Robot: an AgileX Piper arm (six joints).
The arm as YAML. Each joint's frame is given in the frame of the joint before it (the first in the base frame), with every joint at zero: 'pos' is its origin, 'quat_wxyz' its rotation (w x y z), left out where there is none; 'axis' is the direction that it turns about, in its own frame. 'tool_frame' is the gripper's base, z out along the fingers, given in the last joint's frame.
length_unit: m
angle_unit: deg
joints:
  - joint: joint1
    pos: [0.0, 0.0, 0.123]
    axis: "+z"
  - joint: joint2
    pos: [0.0, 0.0, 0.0]
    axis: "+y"
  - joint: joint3
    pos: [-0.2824, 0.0, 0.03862]
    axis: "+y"
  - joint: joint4
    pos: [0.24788, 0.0, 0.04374]
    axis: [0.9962, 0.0, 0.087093]
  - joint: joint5
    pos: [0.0, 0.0, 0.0]
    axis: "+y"
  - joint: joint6
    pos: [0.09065, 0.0, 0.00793]
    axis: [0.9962, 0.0, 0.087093]
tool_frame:
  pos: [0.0, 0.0, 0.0]
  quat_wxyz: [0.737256, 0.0, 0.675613, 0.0]
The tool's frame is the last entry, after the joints.
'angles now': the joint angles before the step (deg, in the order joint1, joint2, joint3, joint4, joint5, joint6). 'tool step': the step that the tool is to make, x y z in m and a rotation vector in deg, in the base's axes. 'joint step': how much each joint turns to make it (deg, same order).
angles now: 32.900, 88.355, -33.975, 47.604, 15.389, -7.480
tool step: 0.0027, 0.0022, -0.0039, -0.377, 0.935, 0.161
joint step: -0.001, 1.451, -0.703, -0.033, 0.348, 0.034
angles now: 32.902, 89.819, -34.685, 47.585, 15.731, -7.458
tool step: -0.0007, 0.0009, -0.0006, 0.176, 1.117, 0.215
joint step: -0.014, 0.239, -0.220, -0.094, 1.091, 0.418
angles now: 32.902, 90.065, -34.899, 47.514, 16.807, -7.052
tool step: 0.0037, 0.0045, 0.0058, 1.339, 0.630, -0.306
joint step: 0.000, 0.028, -1.668, -0.207, 1.648, 1.463
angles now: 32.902, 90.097, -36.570, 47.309, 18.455, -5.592
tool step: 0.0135, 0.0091, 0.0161, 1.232, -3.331, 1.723
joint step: 0.000, 0.037, -4.204, -2.000, 0.936, 0.230
